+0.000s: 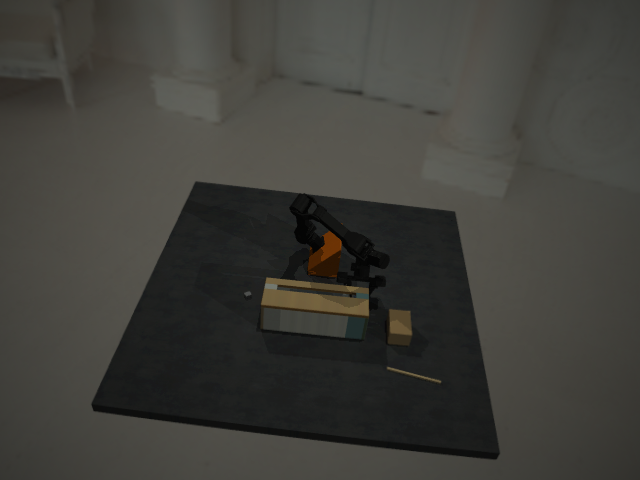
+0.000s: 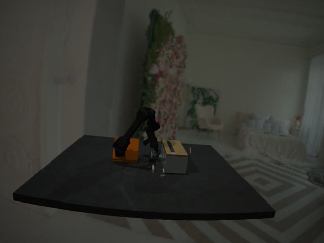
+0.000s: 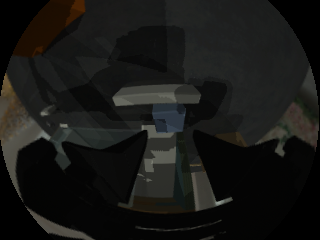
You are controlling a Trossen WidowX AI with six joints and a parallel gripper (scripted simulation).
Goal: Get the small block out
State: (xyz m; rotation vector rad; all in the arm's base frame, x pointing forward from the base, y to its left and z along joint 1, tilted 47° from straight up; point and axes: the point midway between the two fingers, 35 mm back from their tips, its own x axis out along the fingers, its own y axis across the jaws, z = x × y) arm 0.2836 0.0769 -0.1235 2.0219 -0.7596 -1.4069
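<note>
Right now the small bluish block is 2 cm below my gripper tip and 2 cm behind it. Round my gripper tip: thin stick: 33 cm ahead, 16 cm to the left, 3 cm below; then small grey block: 43 cm to the right, 4 cm behind, 3 cm below; then small tan box: 14 cm to the left, 14 cm ahead.
</note>
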